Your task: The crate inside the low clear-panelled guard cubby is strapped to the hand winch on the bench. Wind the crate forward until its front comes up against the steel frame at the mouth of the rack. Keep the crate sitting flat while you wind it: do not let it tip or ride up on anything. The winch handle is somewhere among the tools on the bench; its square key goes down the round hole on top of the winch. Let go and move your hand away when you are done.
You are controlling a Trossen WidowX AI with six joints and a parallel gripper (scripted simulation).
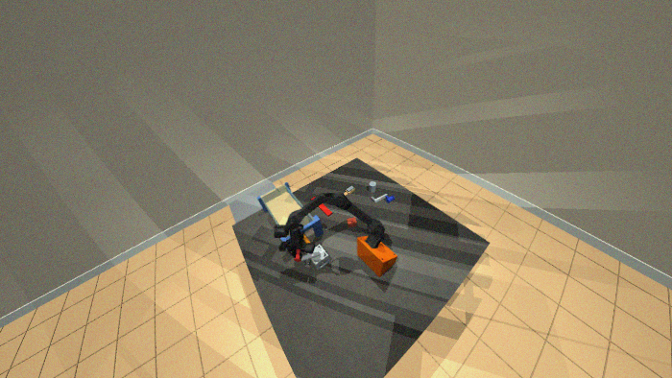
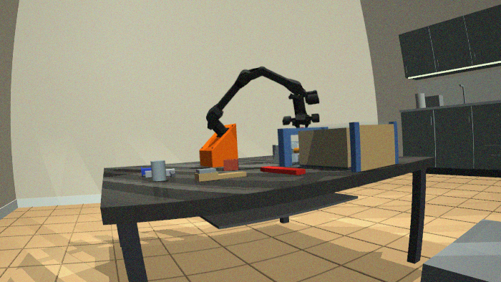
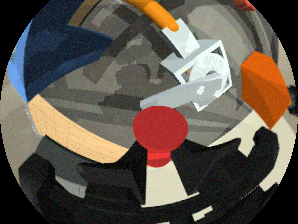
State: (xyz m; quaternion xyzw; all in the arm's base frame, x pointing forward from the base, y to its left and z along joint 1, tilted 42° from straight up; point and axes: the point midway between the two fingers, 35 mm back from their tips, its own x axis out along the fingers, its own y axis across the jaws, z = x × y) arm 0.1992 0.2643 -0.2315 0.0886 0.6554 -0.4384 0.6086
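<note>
The grey winch lies 3 cm behind my gripper tip, 12 cm to the right of it and 10 cm below it. Also, from my gripper tip: wooden-handled tool (33 cm ahead, 58 cm to the right, 11 cm below); clear-panelled cubby (39 cm ahead, 9 cm to the right, 1 cm below); flat red bar (35 cm ahead, 35 cm to the right, 12 cm below).
</note>
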